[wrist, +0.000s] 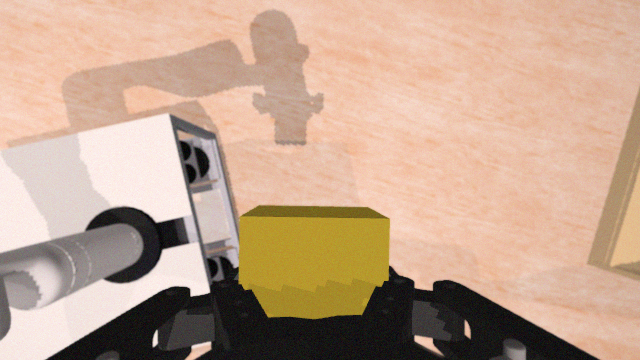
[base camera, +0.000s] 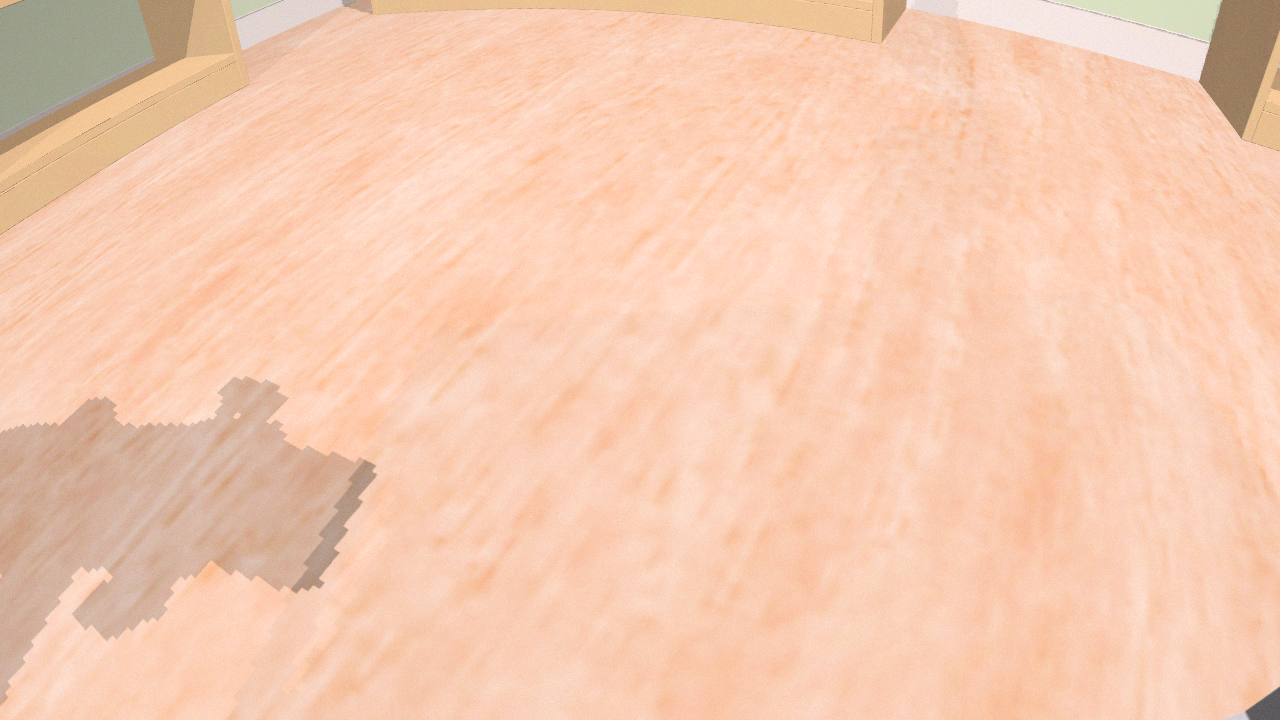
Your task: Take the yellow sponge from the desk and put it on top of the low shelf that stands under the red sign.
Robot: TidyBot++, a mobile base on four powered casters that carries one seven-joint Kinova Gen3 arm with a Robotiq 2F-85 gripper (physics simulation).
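Seen in the pictures: gripper, between the fingertips: (wrist: 312,273); arm's base, origin of its link: (wrist: 120,245).
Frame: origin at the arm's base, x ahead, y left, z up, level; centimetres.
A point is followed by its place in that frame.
Note:
The yellow sponge (wrist: 314,255) @[y 2.1, x 41.5, z 48.1 cm] is a yellow block at the lower middle of the wrist view. My gripper (wrist: 312,273) @[y -0.1, x 40.9, z 43.6 cm] is shut on it, with a black finger on either side, and holds it above the floor. The gripper does not show in the base camera view. The desk and the red sign do not show in these views. Wooden shelf units stand at the left (base camera: 125,138) @[y 88.7, x 117.7, z -36.7 cm], at the far middle (base camera: 626,10) @[y -3.2, x 154.8, z -39.4 cm] and at the right edge (base camera: 1230,76) @[y -115.3, x 112.9, z -32.7 cm] of the base camera view; I cannot tell which one is the low shelf under the sign.
My white base (wrist: 135,170) @[y 14.7, x 5.7, z -1.4 cm] and grey arm (wrist: 95,250) @[y 1.2, x 4.5, z 12.3 cm] are at the left of the wrist view. A wooden unit (wrist: 617,200) @[y -25.6, x 142.3, z -35.6 cm] shows at that view's right edge. Pale walls (base camera: 1074,40) @[y -99.6, x 145.4, z -38.3 cm] stand behind the units. The arm's shadow lies on the wood-patterned floor (base camera: 716,358) @[y -6.2, x 50.2, z -39.6 cm].

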